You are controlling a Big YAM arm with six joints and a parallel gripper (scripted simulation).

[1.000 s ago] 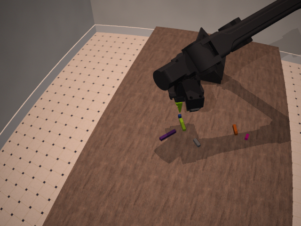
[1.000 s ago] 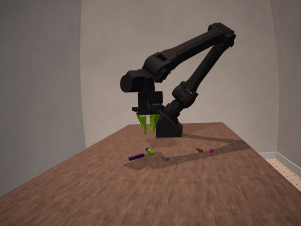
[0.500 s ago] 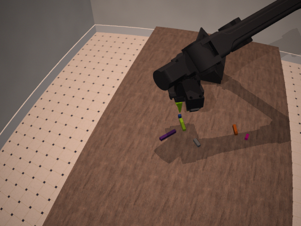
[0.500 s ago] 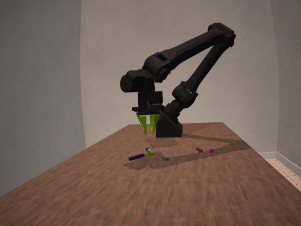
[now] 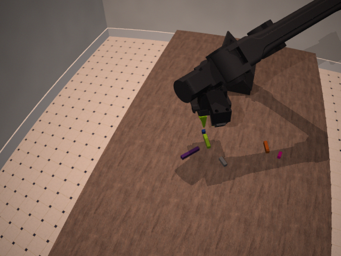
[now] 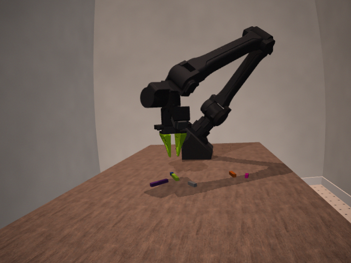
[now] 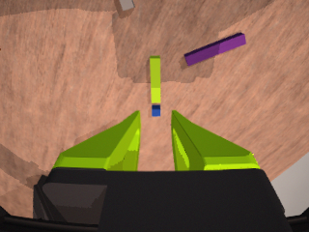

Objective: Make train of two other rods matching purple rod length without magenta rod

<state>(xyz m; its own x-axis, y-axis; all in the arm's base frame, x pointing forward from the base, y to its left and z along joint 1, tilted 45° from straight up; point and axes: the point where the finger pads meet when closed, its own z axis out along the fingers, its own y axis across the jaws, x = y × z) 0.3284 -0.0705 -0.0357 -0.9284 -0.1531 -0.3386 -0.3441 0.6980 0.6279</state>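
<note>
The lime rod is 8 cm below my hand. Round my hand: grey rod 7 cm ahead, 5 cm to the left, 8 cm below; then blue rod 4 cm behind, 1 cm to the right, 8 cm below; then purple rod 5 cm ahead, 4 cm to the right, 8 cm below.
</note>
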